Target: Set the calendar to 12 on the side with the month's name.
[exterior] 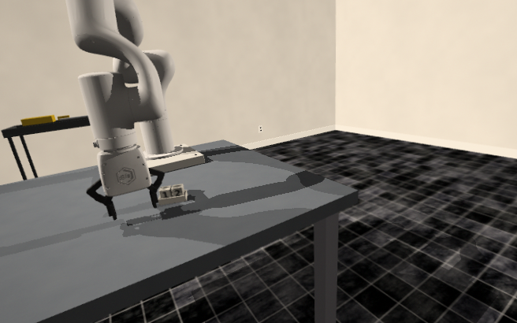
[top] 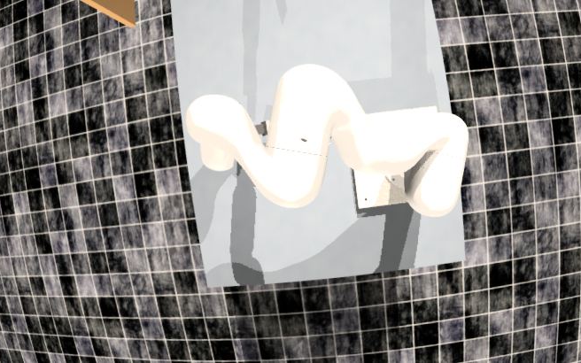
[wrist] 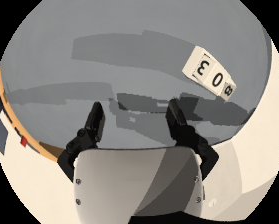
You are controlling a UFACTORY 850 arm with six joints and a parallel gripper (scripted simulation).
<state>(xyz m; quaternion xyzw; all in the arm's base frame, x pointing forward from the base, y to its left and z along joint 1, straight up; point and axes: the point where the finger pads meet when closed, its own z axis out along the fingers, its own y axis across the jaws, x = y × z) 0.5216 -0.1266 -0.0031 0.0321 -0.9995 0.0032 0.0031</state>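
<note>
Now: the calendar tray 10 cm to the left of my hand, 6 cm behind it and 2 cm below it.
</note>
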